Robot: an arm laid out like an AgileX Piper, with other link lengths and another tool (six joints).
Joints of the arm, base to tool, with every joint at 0 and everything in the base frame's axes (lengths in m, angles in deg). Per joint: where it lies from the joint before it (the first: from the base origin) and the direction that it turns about. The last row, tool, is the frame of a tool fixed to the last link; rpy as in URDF.
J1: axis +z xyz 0 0 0.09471
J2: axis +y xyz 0 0 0
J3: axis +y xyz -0.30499 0 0.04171
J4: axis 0.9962 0 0.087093 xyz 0.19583 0 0.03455
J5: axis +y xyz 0 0 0
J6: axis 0.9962 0 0.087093 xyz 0.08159 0 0.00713
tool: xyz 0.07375 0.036 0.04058 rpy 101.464 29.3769 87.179
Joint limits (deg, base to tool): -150..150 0..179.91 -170..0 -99.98..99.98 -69.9..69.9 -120..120
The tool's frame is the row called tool.
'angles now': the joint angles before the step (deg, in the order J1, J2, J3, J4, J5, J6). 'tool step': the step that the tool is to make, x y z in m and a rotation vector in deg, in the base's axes. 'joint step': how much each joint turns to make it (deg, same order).
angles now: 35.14, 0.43, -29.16, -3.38, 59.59, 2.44
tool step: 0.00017, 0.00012, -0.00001, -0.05, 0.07, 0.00
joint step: 0.00, 0.09, 0.00, 0.00, -0.01, 0.00
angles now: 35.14, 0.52, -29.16, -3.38, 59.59, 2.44
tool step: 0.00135, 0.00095, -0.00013, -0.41, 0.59, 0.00
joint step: 0.00, 0.72, 0.00, 0.00, -0.01, 0.00
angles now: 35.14, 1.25, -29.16, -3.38, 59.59, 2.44
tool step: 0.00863, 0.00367, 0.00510, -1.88, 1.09, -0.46
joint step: 0.00, 3.79, -0.57, -1.02, -1.25, 0.00
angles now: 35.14, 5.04, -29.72, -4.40, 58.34, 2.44
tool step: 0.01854, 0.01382, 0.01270, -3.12, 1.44, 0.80
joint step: 0.00, 8.39, -1.16, -0.44, -4.37, -1.36
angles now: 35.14, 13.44, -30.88, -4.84, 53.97, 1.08
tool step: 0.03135, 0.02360, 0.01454, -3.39, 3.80, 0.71
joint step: -0.01, 12.77, -2.64, 0.00, -5.12, -0.56
